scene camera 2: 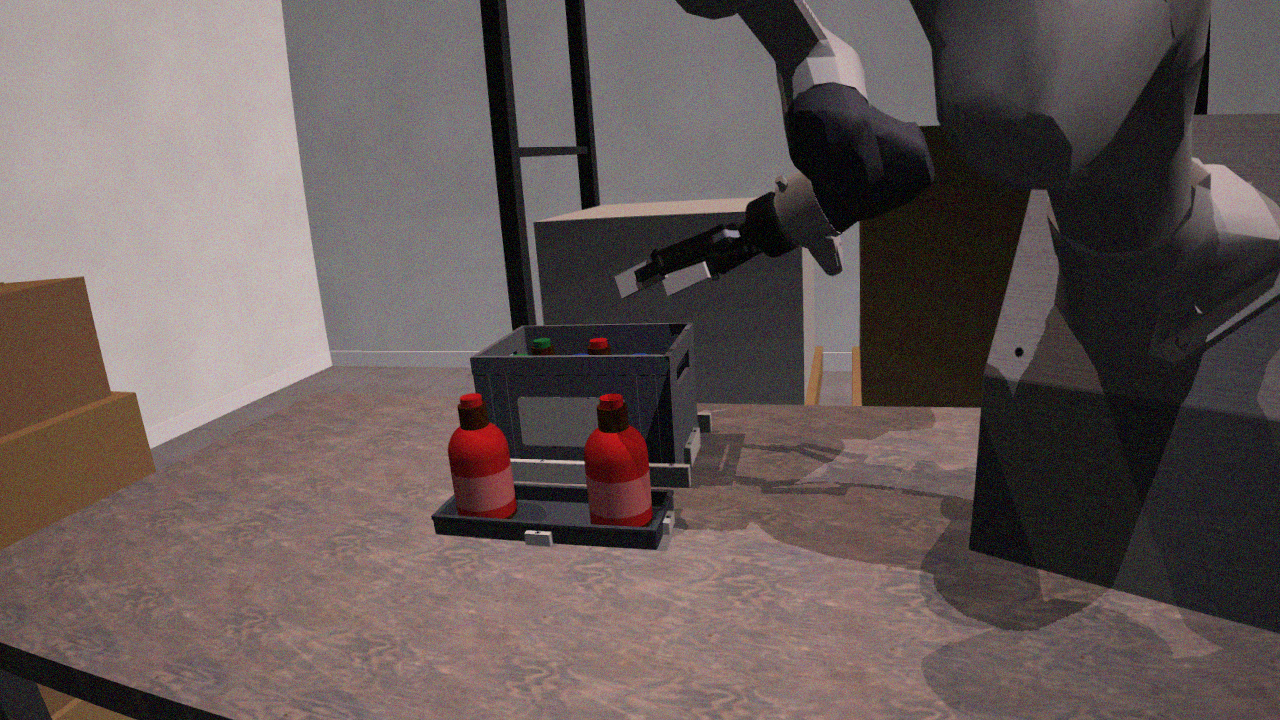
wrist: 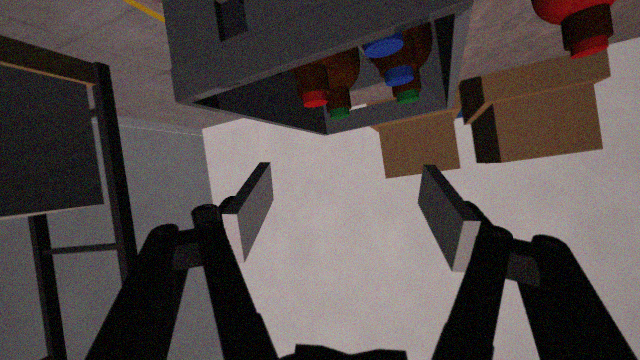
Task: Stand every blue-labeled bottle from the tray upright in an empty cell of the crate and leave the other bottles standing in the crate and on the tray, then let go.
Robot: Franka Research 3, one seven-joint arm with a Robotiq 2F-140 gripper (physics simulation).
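My gripper is open and empty, above and to the robot's side of the dark grey crate. In the crate, the wrist view shows two blue caps, a red cap and two green caps; the bottle bodies are mostly hidden by the wall. Two red bottles stand upright on the black tray, one near each end, with bare tray between them. No blue-labeled bottle shows on the tray. Part of a red bottle shows in the wrist view.
Pale brackets sit against the tray, and a pale rail runs between crate and tray. Cardboard boxes stand beyond the table. A black frame and a large grey box stand behind the crate.
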